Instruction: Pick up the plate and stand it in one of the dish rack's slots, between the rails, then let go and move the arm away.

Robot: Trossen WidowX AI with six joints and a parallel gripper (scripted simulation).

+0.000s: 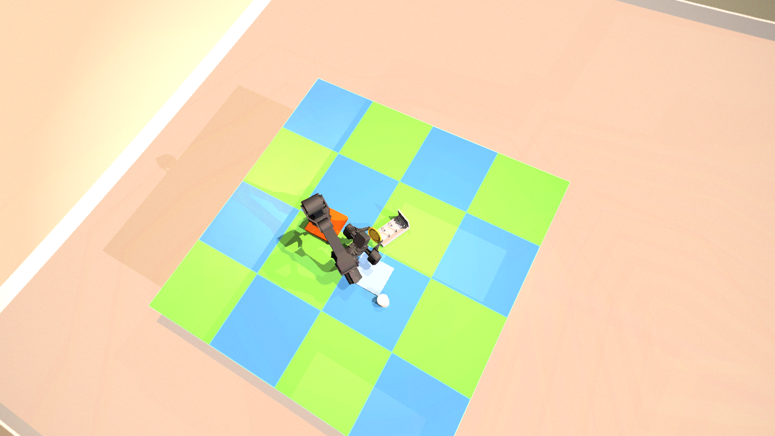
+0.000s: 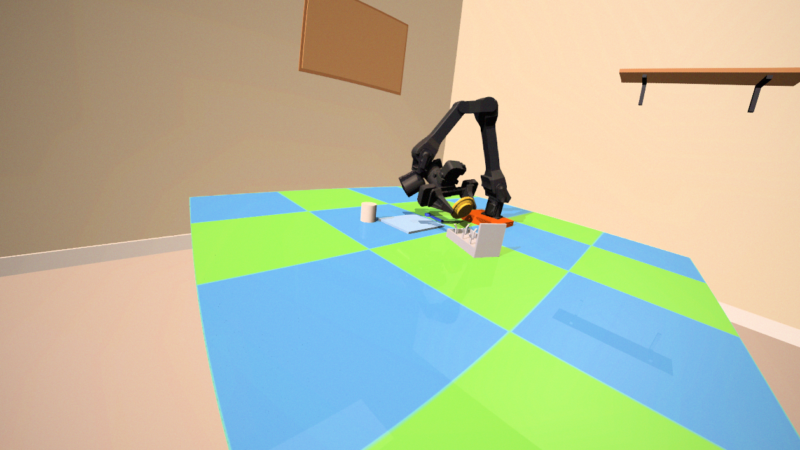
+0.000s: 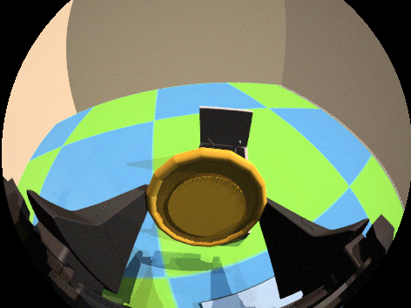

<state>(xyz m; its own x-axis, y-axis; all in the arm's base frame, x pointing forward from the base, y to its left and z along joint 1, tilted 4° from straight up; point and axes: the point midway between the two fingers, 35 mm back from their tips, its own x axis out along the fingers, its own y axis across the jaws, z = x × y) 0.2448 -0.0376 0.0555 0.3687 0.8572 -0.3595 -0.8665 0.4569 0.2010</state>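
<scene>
Now: gripper tip 50 mm to the right of the grey dish rack, 50 mm above it and 40 mm short of it. Also, from my gripper tip: blue spoon: 150 mm to the right, 100 mm behind, 70 mm below; then yellow plate: 10 mm to the right; then white cup: 240 mm to the right, 110 mm ahead, 50 mm below.
</scene>
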